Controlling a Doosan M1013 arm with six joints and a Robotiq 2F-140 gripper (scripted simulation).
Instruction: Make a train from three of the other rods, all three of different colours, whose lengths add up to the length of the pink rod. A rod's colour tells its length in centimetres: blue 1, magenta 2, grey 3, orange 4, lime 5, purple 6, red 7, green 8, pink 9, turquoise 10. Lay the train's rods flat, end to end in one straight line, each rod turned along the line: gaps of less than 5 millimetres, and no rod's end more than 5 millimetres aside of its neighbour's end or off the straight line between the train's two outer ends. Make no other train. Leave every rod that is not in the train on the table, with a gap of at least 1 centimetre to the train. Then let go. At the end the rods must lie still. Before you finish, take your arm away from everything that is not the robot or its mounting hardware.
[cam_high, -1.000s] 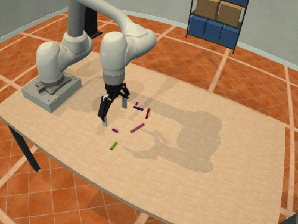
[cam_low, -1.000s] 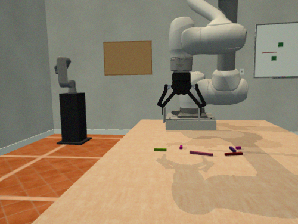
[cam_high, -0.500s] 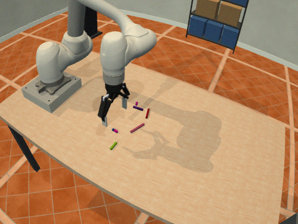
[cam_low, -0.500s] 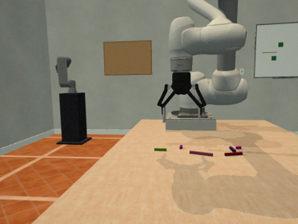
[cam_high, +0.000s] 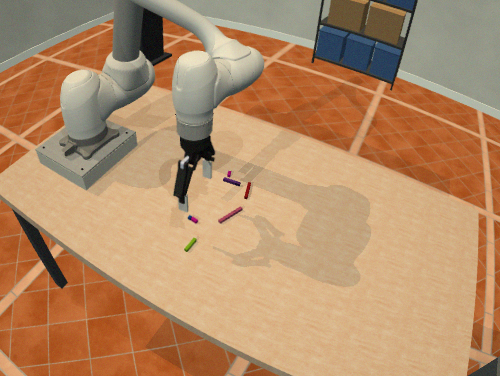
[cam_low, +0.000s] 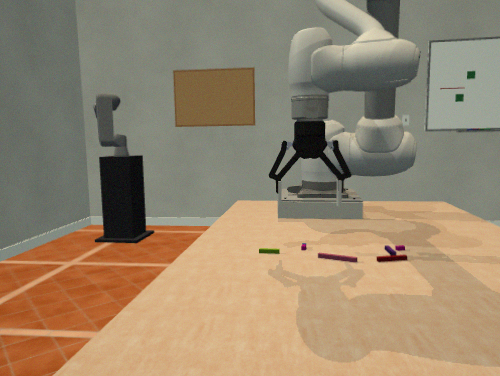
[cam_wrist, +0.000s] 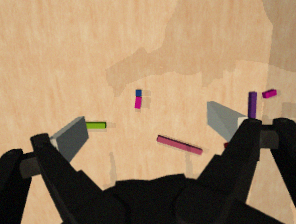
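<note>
Now: the purple rod 20 cm to the left of my hand, 12 cm below it and 1 cm ahead of it. Also, from my hand: pink rod: 12 cm below, 8 cm ahead, 7 cm to the left; then lime rod: 12 cm below, 10 cm to the right, 4 cm ahead; then blue rod: 12 cm below, 2 cm behind, 1 cm to the right.
</note>
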